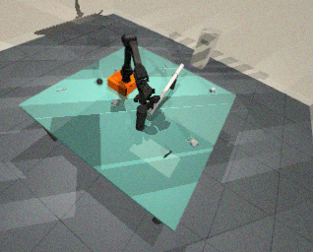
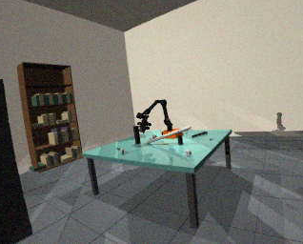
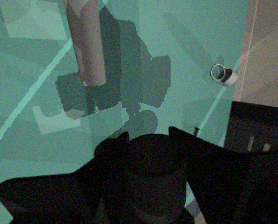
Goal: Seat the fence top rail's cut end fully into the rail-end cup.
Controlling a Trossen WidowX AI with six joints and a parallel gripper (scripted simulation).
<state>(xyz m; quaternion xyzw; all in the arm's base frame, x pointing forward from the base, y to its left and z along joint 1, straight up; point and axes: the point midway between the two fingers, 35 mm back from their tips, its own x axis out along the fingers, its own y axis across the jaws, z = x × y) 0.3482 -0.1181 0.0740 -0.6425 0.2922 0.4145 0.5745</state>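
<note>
Right now my gripper tip is 1 cm past the dark rail-end cup, 3 cm to the left of it and 3 cm below it. The rest, counted from my gripper tip: short dark post 10 cm behind, 43 cm to the left, 2 cm below; dark screw 28 cm ahead, 11 cm to the right, 12 cm below.
</note>
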